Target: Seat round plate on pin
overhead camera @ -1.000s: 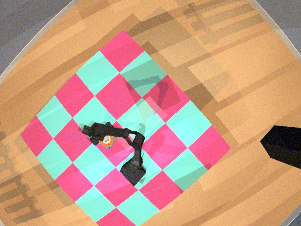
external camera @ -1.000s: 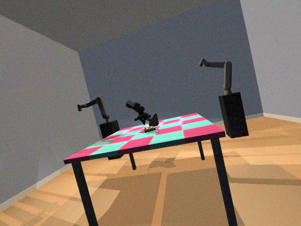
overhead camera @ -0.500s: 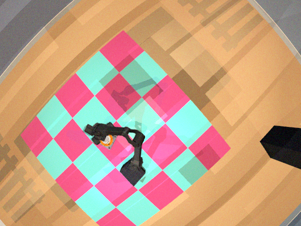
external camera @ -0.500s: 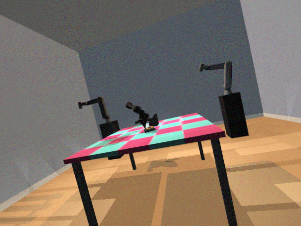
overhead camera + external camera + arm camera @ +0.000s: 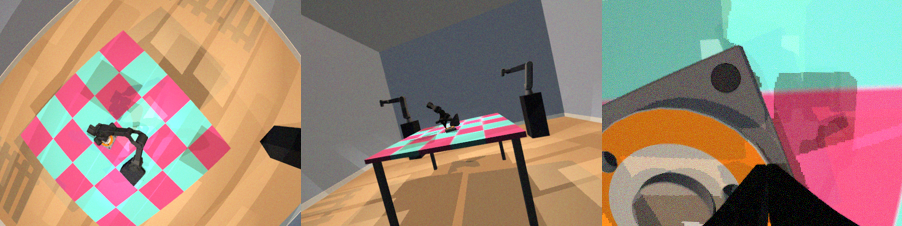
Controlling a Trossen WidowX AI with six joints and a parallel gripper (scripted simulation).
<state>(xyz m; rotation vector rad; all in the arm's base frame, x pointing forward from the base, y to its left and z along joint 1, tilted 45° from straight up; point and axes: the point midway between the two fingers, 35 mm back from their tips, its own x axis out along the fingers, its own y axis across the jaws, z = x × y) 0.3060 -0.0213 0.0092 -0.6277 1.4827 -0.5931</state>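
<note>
The plate lies 2 cm to the left of my gripper tip, 2 cm behind it and 1 cm below it. Also, from my gripper tip: square grey base: 5 cm to the left, 3 cm behind, 2 cm below.
</note>
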